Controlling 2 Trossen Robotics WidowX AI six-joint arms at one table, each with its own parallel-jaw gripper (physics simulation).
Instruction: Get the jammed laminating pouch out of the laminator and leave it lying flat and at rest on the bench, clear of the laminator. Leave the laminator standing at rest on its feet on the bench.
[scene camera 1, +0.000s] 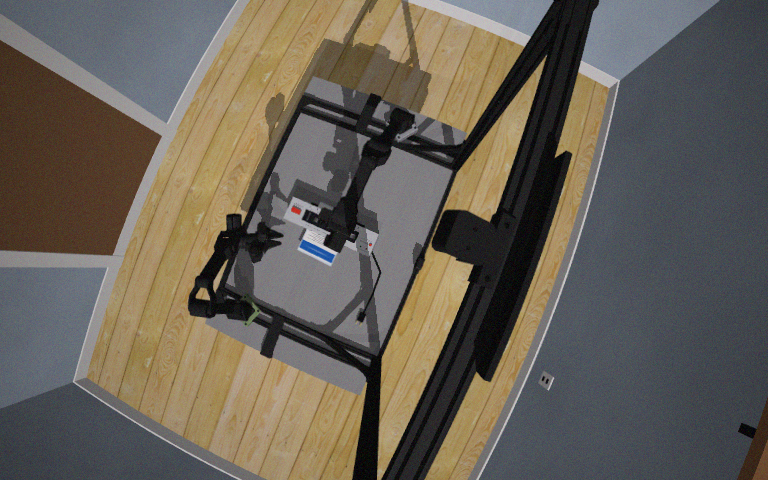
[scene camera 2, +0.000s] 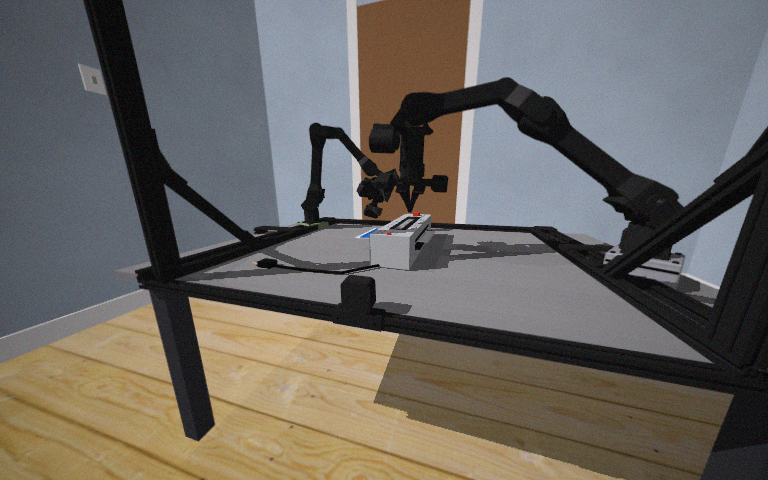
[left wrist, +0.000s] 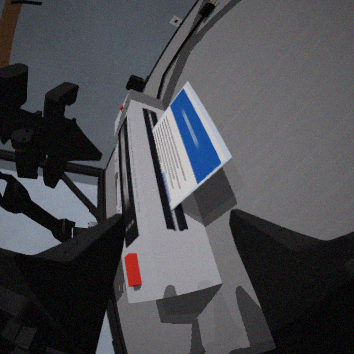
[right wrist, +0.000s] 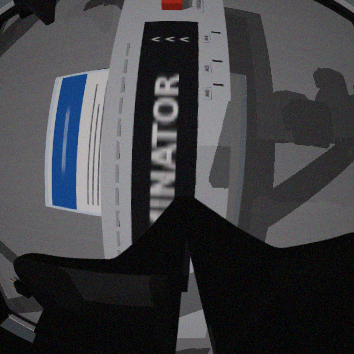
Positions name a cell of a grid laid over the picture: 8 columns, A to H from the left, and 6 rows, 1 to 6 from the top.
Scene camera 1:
my left gripper: C3
blue-and-white pouch: D4
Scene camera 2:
my left gripper: D3
my right gripper: E3
white laminator: E4
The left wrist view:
my left gripper: E4
my right gripper: C3
white laminator: D5
blue-and-white pouch: E3
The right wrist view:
my right gripper: E4
blue-and-white pouch: B3
